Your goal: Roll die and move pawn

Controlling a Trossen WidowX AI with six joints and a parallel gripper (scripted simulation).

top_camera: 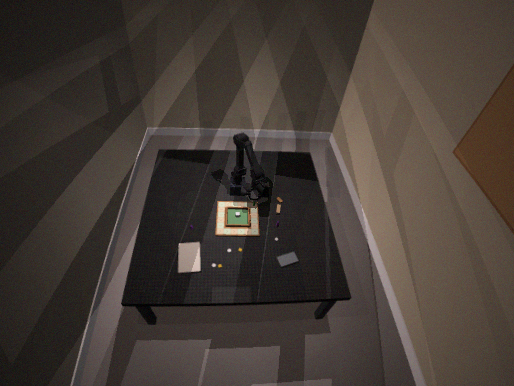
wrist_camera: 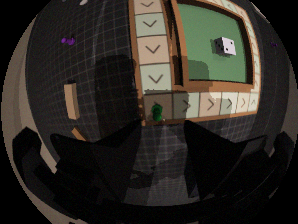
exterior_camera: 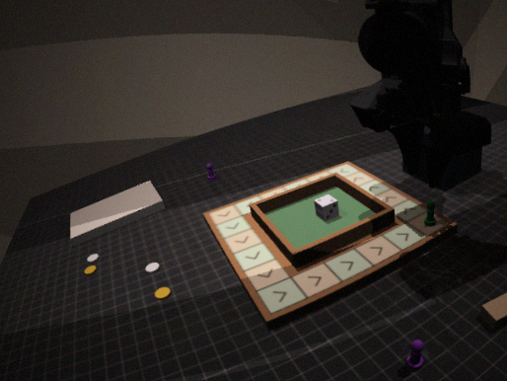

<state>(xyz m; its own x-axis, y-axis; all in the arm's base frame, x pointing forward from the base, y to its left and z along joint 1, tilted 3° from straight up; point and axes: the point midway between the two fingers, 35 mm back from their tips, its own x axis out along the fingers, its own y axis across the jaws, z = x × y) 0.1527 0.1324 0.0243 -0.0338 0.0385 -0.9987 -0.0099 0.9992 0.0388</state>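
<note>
The green pawn lies 5 cm below my gripper tip, 1 cm to the left of it and 1 cm behind it. The rest, counted from my gripper tip: die 10 cm to the right, 10 cm ahead, 5 cm below; then tan block 18 cm to the left, 7 cm below; then green-floored tray 12 cm ahead, 10 cm to the right, 7 cm below.
</note>
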